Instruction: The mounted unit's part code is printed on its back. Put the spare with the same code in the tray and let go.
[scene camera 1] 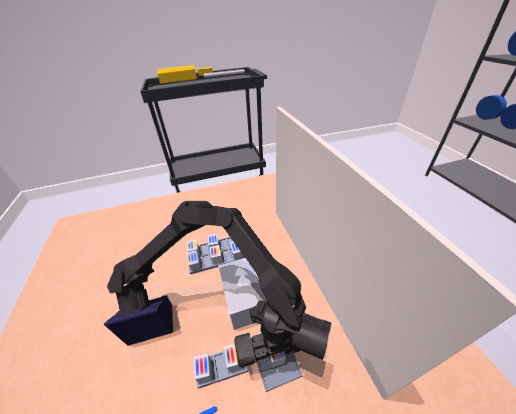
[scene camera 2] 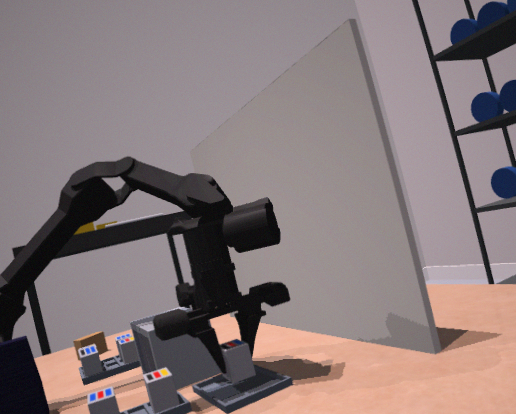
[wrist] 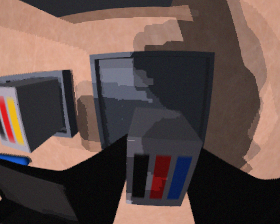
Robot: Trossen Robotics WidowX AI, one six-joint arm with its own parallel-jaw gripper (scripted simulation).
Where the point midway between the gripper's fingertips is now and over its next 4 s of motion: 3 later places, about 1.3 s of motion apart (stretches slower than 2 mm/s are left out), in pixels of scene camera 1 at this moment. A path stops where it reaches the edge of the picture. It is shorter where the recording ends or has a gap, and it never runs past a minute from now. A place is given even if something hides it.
My gripper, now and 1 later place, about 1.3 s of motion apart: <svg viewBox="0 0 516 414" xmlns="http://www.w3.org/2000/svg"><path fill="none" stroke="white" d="M275 353L275 338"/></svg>
